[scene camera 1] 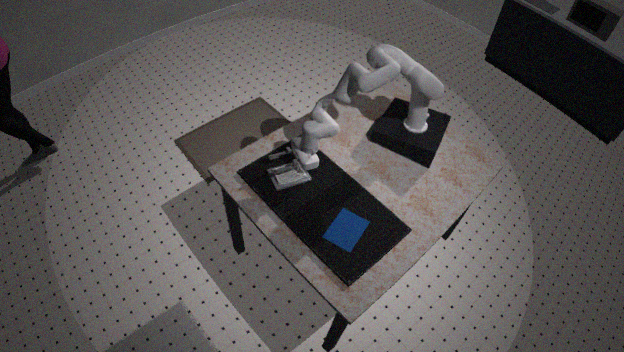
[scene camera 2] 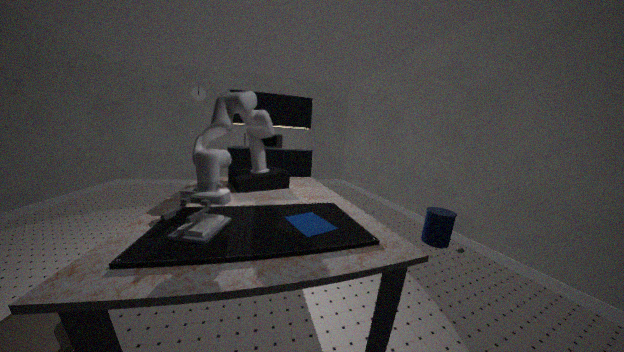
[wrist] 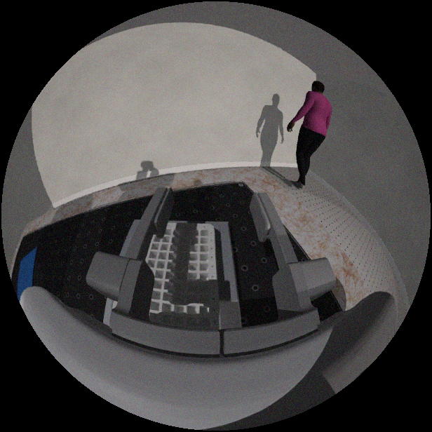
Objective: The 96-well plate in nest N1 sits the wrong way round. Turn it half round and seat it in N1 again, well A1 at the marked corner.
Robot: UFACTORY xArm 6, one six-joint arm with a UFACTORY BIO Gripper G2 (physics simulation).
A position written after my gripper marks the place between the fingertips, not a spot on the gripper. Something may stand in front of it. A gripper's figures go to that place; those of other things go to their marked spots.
Labels:
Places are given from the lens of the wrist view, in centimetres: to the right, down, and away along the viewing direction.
my gripper (wrist: pixel 212 196): 0, -2, 12
grey nest (wrist: pixel 230 317): 1, 8, 9

